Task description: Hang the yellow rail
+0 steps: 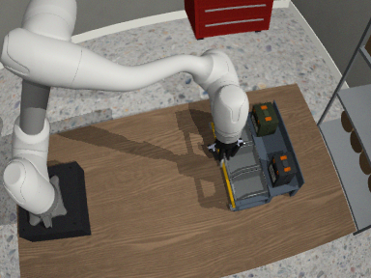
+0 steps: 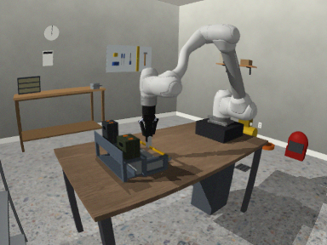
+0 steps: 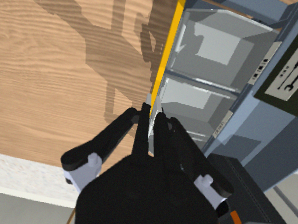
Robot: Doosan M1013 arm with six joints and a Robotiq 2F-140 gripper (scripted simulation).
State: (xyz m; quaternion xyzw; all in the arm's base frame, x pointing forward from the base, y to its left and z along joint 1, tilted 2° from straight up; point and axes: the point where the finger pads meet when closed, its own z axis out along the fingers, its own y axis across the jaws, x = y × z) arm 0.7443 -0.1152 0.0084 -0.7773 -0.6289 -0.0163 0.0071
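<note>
Now: the yellow rail 30 mm below my hand.
</note>
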